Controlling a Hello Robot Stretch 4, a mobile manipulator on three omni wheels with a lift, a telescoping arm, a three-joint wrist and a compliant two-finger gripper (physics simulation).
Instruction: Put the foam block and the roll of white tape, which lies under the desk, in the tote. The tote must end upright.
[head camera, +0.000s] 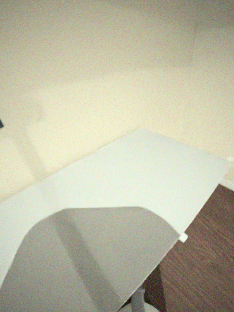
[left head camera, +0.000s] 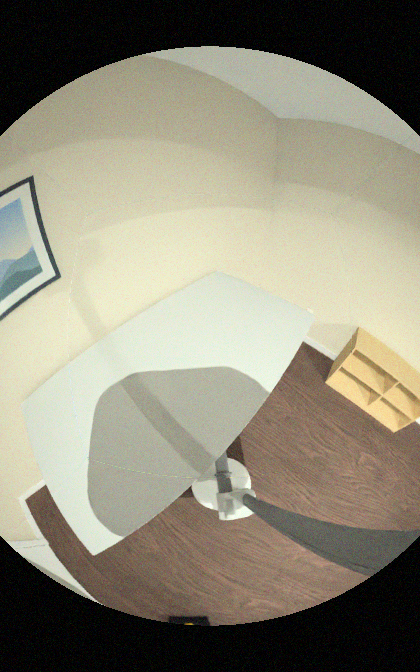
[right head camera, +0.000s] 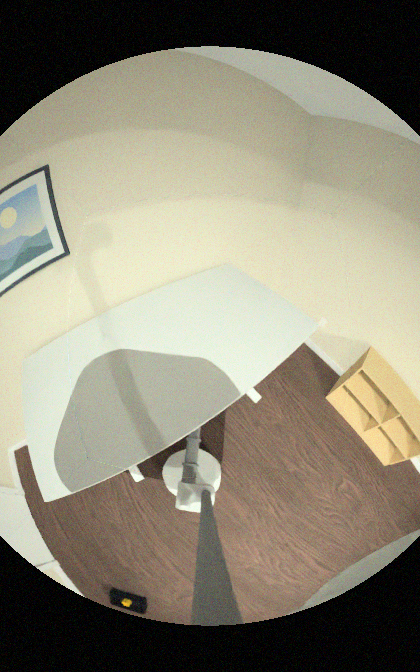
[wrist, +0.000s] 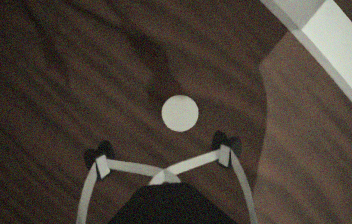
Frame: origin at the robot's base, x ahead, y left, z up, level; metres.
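Seen in the pictures: gripper, between the fingertips: (wrist: 163, 148).
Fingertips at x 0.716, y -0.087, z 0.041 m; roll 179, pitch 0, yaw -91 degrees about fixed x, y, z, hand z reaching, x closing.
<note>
A point is followed by its place in that frame.
The roll of white tape (wrist: 180, 113) @(x 0.751, y -0.114, z -0.003 m) shows as a pale round disc on the dark wood floor, ahead of the fingertips and near the middle of the wrist view. My gripper (wrist: 163, 148) @(x 0.716, y -0.087, z 0.041 m) is open, with nothing between its two dark fingertips; the tape lies beyond the gap between them. The desk (head camera: 150, 160) @(x 0.828, y -0.133, z 0.923 m) (left head camera: 200, 320) (right head camera: 200, 300) hides the gripper and the tape from the head views. A small black open box (right head camera: 128, 601) (left head camera: 189, 620), perhaps the tote, is at the bottom edge of both side head views, with something yellow in it. I cannot tell whether that is the foam block.
A white foot bar (wrist: 332, 42) of the desk crosses the upper right of the wrist view. Two white feet (right head camera: 254, 395) (right head camera: 136, 473) stick out below the desk's front edge. A wooden shelf unit (left head camera: 345, 355) (right head camera: 352, 370) stands to the right by the wall. My arm reaches under the desk.
</note>
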